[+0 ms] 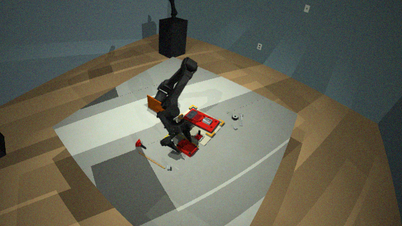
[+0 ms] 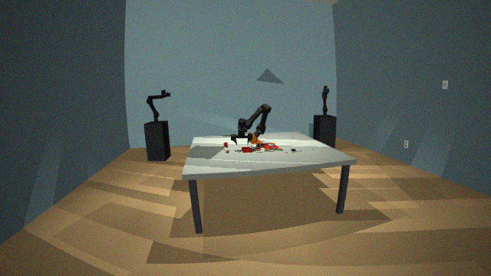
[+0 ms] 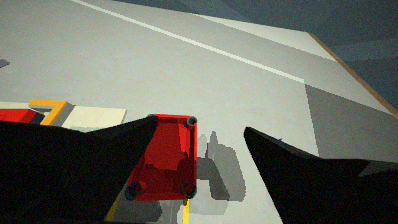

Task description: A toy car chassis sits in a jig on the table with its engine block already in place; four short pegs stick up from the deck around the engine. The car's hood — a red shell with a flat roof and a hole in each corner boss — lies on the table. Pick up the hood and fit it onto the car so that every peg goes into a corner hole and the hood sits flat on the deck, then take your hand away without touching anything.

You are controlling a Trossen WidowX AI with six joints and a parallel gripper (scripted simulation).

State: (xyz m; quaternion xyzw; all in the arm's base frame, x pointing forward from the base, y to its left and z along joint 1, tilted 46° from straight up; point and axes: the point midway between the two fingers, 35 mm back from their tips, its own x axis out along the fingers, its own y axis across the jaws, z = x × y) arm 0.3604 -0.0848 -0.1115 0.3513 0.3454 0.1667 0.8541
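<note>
Right now the red hood is 60 mm below my gripper tip, 30 mm to the left of it and 20 mm behind it. Round my gripper tip: grey engine block (260 mm to the left, 70 mm behind, 40 mm below); then wooden-handled hammer (160 mm to the right, 90 mm behind, 60 mm below); then wrench (460 mm to the left, 70 mm ahead, 60 mm below).
</note>
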